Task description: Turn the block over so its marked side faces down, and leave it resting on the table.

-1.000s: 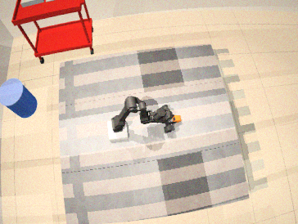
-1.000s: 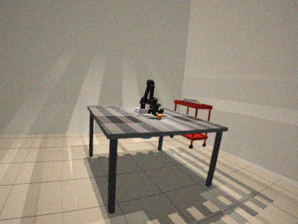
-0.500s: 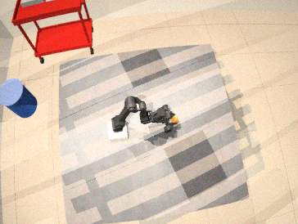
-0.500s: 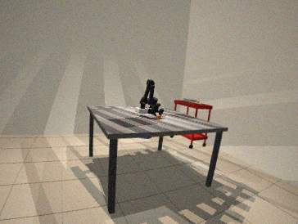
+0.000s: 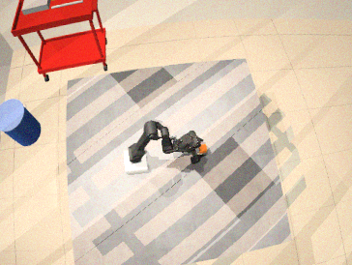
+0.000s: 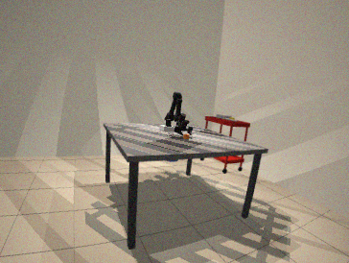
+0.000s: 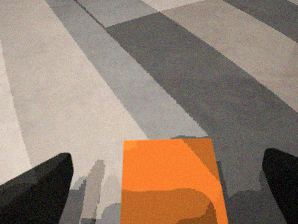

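My gripper tip is now 20 mm past the orange block and 20 mm above it.
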